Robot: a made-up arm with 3 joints.
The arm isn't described. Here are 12 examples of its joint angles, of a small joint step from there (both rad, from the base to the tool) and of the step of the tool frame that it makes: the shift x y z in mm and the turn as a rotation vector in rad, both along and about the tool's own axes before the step.
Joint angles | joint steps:
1: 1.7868 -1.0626 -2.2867 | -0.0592 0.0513 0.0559
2: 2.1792 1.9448 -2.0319 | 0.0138 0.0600 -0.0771
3: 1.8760 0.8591 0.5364 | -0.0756 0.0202 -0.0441
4: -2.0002 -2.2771 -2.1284 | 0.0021 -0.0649 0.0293
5: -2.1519 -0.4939 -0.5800 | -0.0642 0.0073 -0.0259
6: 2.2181 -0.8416 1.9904 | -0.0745 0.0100 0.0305
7: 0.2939 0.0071 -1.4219 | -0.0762 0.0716 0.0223
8: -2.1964 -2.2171 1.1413 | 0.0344 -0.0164 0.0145
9: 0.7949 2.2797 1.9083 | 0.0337 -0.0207 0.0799
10: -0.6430 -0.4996 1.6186 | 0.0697 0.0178 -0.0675
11: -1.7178 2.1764 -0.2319 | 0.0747 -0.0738 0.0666
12: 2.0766 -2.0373 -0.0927 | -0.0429 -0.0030 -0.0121
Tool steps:
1: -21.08 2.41 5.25 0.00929 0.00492 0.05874
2: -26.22 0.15 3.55 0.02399 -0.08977 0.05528
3: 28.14 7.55 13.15 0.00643 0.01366 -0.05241
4: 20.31 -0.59 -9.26 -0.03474 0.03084 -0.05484
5: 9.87 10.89 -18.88 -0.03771 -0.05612 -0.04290
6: -3.54 -1.62 16.93 0.04947 -0.02481 0.01196
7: -15.10 16.55 -33.95 -0.08658 0.02555 0.05852
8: 0.54 -3.47 10.99 0.02582 0.04179 0.00638
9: 1.17 -3.68 2.20 0.01252 0.05409 0.02723
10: 0.43 4.21 -25.00 -0.06122 -0.03463 -0.01866
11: 2.11 -8.94 18.48 0.06437 0.00360 -0.05399
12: -11.05 -3.51 -4.69 0.00489 -0.05039 0.01896
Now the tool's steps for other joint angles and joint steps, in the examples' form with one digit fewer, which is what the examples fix.
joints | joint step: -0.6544 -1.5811 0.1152 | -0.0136 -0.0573 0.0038
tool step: -3.3 -13.0 15.8 0.0568 -0.0098 0.0072
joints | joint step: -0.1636 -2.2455 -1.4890 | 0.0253 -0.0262 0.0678
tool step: 19.2 1.2 1.2 -0.0129 0.0873 -0.0279
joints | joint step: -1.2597 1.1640 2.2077 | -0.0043 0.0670 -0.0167
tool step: 14.7 5.9 12.7 0.0407 -0.0127 -0.0533
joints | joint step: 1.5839 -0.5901 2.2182 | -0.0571 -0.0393 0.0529
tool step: -16.0 -6.4 8.4 0.0121 0.0202 0.0599
